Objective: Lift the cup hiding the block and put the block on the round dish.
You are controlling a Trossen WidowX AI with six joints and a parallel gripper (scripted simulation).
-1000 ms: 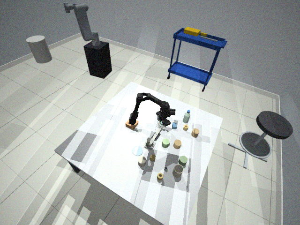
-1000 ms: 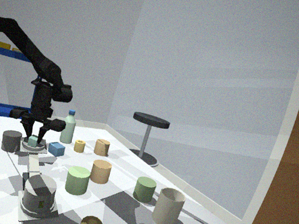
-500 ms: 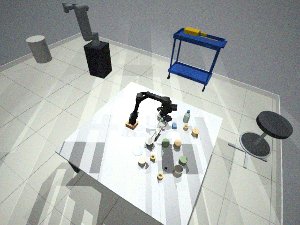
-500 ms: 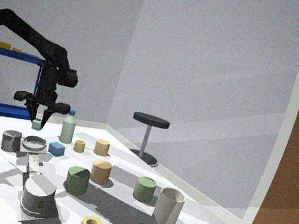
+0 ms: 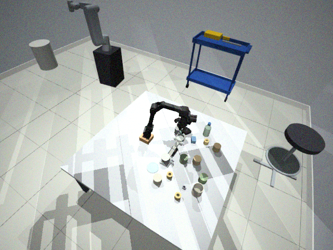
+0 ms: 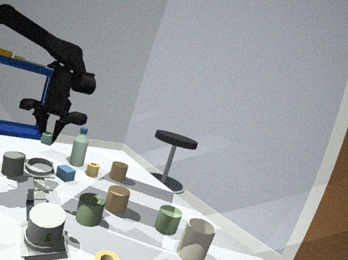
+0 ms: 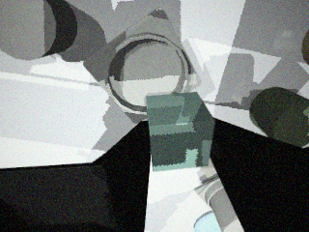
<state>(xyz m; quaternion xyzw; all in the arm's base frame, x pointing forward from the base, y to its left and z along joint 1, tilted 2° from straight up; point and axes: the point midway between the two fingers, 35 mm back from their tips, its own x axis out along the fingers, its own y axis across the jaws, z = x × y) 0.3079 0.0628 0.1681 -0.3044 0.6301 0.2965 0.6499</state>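
My gripper tip is 330 mm to the left of the round light-blue dish, 170 mm above it and 130 mm past it. Round my gripper tip: small nut (410 mm to the right, 170 mm ahead, 160 mm below); then small balance (130 mm below, 110 mm to the right, 30 mm behind); then pale green bottle (220 mm to the left, 220 mm ahead, 60 mm below).
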